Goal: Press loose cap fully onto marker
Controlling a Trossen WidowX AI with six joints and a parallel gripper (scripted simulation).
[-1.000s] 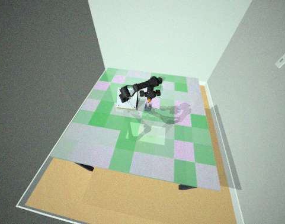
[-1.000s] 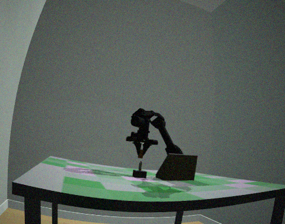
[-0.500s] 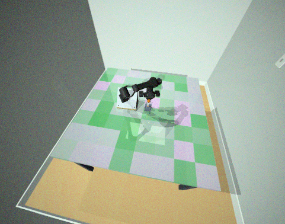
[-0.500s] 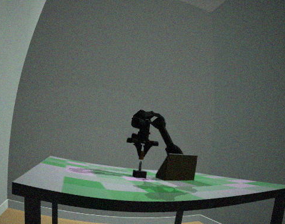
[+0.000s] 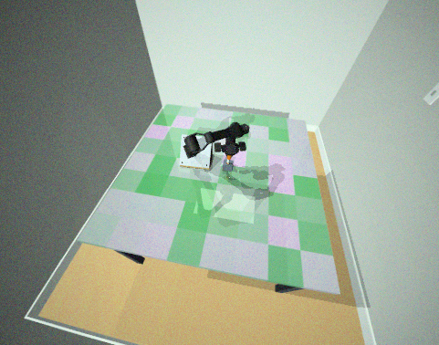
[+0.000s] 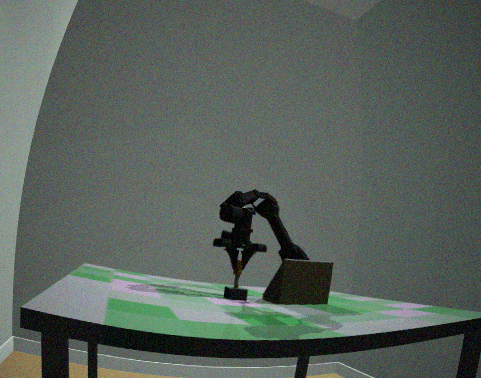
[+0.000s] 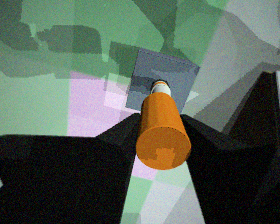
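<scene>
Right now the orange cap is 10 mm above my gripper tip. Also, from my gripper tip: holder block 90 mm below.
</scene>
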